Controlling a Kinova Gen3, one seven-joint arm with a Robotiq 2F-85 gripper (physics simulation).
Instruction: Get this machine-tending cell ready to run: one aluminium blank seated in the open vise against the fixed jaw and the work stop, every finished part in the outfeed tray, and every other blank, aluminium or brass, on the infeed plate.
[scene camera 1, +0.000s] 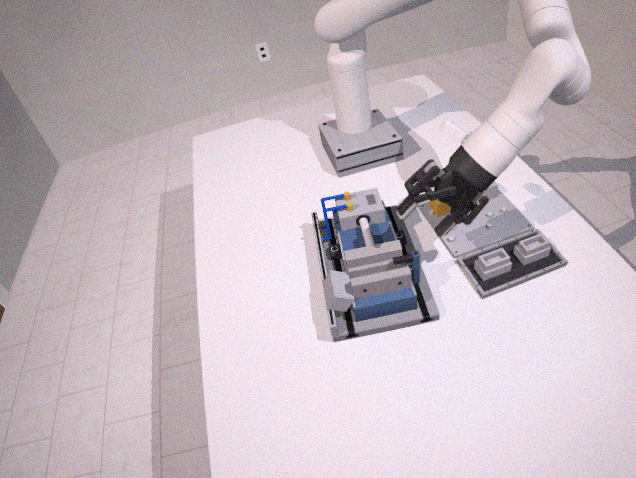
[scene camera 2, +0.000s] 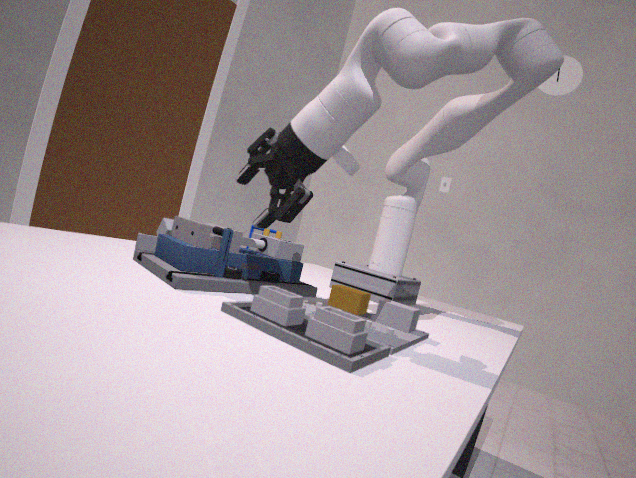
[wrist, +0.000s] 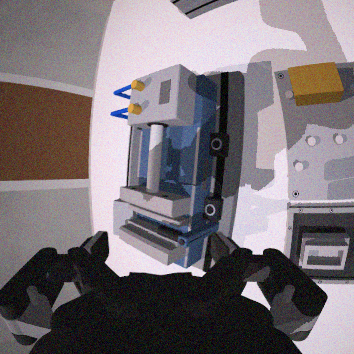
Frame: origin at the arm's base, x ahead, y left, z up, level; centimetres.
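Where they show: gripper, between the fingertips: (scene camera 1: 419, 225) (scene camera 2: 248, 203) (wrist: 159, 243); arm's base, origin of its link: (scene camera 1: 354, 124) (scene camera 2: 384, 271).
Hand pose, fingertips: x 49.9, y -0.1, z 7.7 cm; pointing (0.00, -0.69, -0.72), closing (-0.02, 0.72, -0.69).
Observation:
Things, the pixels of their centre, and the offset from my fingertips. "spot": a spot on its surface instead.
- vise, middle of its body: (wrist: 165, 169) (scene camera 1: 368, 252) (scene camera 2: 233, 254) dz -9.5, dx -5.8, dy -8.2 cm
- work stop, a spot on its surface: (scene camera 2: 224, 251) (scene camera 1: 419, 267) spot: dz -8.2, dx +1.9, dy -0.6 cm
- brass blank, middle of its body: (wrist: 314, 84) (scene camera 2: 349, 299) (scene camera 1: 445, 201) dz -11.9, dx -16.7, dy +12.1 cm
- aluminium blank, middle of its body: (scene camera 2: 397, 315) (scene camera 1: 481, 190) dz -11.9, dx -17.6, dy +21.1 cm
- infeed plate, middle of its body: (scene camera 2: 356, 322) (scene camera 1: 474, 216) dz -14.1, dx -12.3, dy +17.0 cm
- pale angled block, middle of its body: (scene camera 1: 337, 290) (wrist: 126, 216) (scene camera 2: 176, 233) dz -8.2, dx +2.5, dy -15.6 cm
My gripper (scene camera 1: 424, 218) (scene camera 2: 251, 200) (wrist: 159, 243) is open and empty, tilted, above the vise. The vise (scene camera 1: 385, 305) (scene camera 2: 195, 256) has its moving jaw (scene camera 1: 372, 252) (wrist: 155, 201) apart from the fixed jaw (scene camera 1: 383, 285) (wrist: 147, 243); whether a blank lies between them is unclear. The work stop (scene camera 1: 415, 267) (scene camera 2: 224, 251) is at its side. A brass blank (scene camera 1: 439, 207) (scene camera 2: 349, 299) (wrist: 316, 82) and an aluminium blank (scene camera 2: 398, 316) stand on the infeed plate (scene camera 1: 506, 228) (wrist: 310, 185). Two finished parts (scene camera 1: 492, 267) (scene camera 1: 532, 249) sit in the outfeed tray (scene camera 1: 524, 280) (scene camera 2: 308, 347).
The robot's base block (scene camera 1: 367, 151) (scene camera 2: 406, 288) stands behind the vise. Blue hoses (scene camera 1: 325, 205) (wrist: 122, 91) stick out at the vise's rear. A pale angled block (scene camera 1: 339, 292) is at the vise's left. The outfeed tray adjoins the infeed plate.

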